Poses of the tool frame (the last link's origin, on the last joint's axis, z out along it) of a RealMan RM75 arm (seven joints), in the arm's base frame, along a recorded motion.
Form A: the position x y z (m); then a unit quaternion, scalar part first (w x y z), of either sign.
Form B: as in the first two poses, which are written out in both.
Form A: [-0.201, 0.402, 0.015, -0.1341, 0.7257, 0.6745, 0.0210]
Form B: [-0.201, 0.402, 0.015, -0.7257, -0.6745, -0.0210, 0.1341]
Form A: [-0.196, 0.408, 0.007, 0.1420, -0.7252, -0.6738, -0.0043]
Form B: [-0.196, 0.408, 0.007, -0.7252, -0.6738, -0.0043, 0.1420]
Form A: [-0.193, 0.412, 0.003, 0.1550, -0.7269, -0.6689, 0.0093]
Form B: [-0.193, 0.412, 0.003, -0.7269, -0.6689, 0.0093, 0.1550]
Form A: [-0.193, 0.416, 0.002, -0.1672, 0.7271, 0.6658, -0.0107]
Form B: [-0.193, 0.416, 0.002, -0.7271, -0.6658, 0.0107, 0.1672]
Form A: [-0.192, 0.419, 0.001, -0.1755, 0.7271, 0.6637, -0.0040]
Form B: [-0.192, 0.419, 0.001, -0.7271, -0.6637, 0.0040, 0.1755]
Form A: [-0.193, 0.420, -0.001, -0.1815, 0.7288, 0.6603, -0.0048]
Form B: [-0.193, 0.420, -0.001, -0.7288, -0.6603, 0.0048, 0.1815]
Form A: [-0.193, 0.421, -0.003, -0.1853, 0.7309, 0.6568, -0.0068]
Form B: [-0.193, 0.421, -0.003, -0.7309, -0.6568, 0.0068, 0.1853]
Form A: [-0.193, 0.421, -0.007, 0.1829, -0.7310, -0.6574, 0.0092]
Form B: [-0.193, 0.421, -0.007, -0.7310, -0.6574, 0.0092, 0.1829]
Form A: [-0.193, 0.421, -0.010, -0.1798, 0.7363, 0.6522, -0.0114]
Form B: [-0.193, 0.421, -0.010, -0.7363, -0.6522, 0.0114, 0.1798]
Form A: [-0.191, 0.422, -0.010, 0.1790, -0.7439, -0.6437, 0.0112]
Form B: [-0.191, 0.422, -0.010, -0.7439, -0.6437, 0.0112, 0.1790]
